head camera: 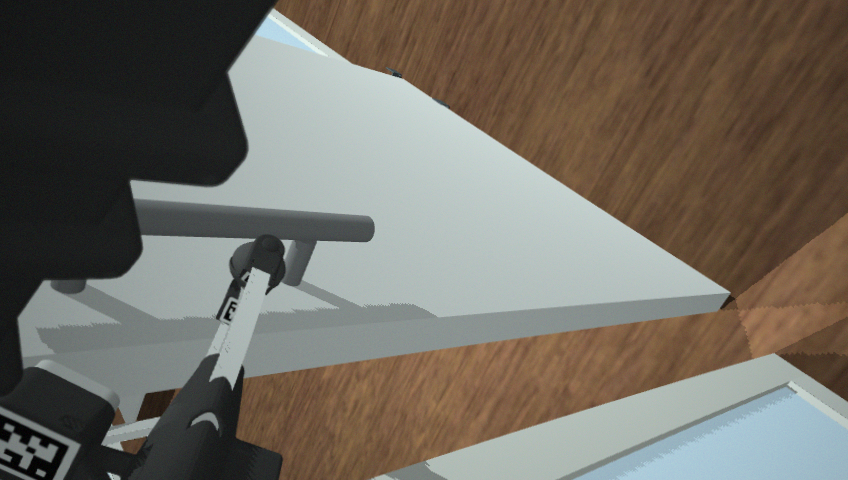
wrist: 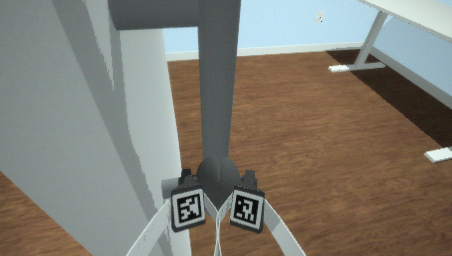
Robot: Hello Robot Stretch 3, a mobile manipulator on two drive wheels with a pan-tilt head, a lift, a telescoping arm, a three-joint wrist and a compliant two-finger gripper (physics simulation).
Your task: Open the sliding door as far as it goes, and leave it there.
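Places are measured from the robot's base along level axes (x ahead, y right, z down), in centimetres.
Pixels of known places: gripper, fingertip midpoint: (head camera: 262, 252).
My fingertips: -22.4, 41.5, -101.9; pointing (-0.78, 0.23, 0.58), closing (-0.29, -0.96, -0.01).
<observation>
Behind a point stands the place of what it marks, as x, y, z.
The sliding door (head camera: 476, 208) {-39.2, 56.8, -49.9} (wrist: 75, 140) is a pale grey-white panel, across the middle of the head view and on the left of the wrist view. Its dark grey bar handle (head camera: 333, 227) {-25.0, 41.6, -94.1} (wrist: 217, 90) stands off the face on posts. My gripper (head camera: 258, 260) {-22.4, 41.5, -101.9} (wrist: 217, 174) {-22.4, 41.5, -101.9} is shut, with its fingertips together and no bar between them. The tips are at the bar near one post and overlap it in both views. Whether they touch the bar is hard to tell. My arm hides part of the handle and door in the head view.
My black arm (head camera: 119, 89) {-8.2, 10.5, -125.1} fills the upper left of the head view. Brown wood floor (head camera: 416, 386) {-29.2, 132.6, 0.0} (wrist: 300, 110) shows beside the door. A pale frame (head camera: 595, 410) {-4.0, 43.1, -63.8} borders a light blue wall at lower right. A white table (wrist: 425, 15) stands at the wrist view's upper right.
</observation>
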